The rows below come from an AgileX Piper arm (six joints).
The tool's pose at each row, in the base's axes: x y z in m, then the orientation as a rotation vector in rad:
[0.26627, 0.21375, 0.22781, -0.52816, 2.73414, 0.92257]
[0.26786, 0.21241, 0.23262, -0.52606, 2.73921, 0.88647]
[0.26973, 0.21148, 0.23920, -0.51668, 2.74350, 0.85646]
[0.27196, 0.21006, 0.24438, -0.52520, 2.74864, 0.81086]
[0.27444, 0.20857, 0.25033, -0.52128, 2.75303, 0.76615]
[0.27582, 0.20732, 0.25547, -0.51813, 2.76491, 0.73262]
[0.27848, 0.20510, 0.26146, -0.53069, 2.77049, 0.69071]
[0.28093, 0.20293, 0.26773, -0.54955, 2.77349, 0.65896]
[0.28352, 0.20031, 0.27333, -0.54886, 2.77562, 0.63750]
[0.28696, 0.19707, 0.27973, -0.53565, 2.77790, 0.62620]
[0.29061, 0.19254, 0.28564, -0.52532, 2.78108, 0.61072]
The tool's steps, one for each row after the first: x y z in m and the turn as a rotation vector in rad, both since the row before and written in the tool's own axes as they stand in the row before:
[-0.00256, 0.00099, -0.00446, 0.02510, -0.00158, -0.00259]
[-0.00348, 0.00199, -0.00562, 0.02167, -0.00368, 0.00242]
[-0.00326, 0.00065, -0.00477, 0.03051, 0.00175, -0.01006]
[-0.00371, 0.00069, -0.00544, 0.03123, -0.00247, -0.00266]
[-0.00253, 0.00077, -0.00478, 0.02360, 0.00628, 0.00127]
[-0.00366, -0.00026, -0.00586, 0.02746, 0.00532, -0.01142]
[-0.00354, -0.00023, -0.00612, 0.01970, 0.00635, -0.01464]
[-0.00328, -0.00109, -0.00575, 0.01482, 0.00029, -0.00163]
[-0.00410, -0.00175, -0.00659, 0.00926, -0.00275, 0.00741]
[-0.00379, -0.00312, -0.00668, 0.01179, -0.00119, 0.00542]

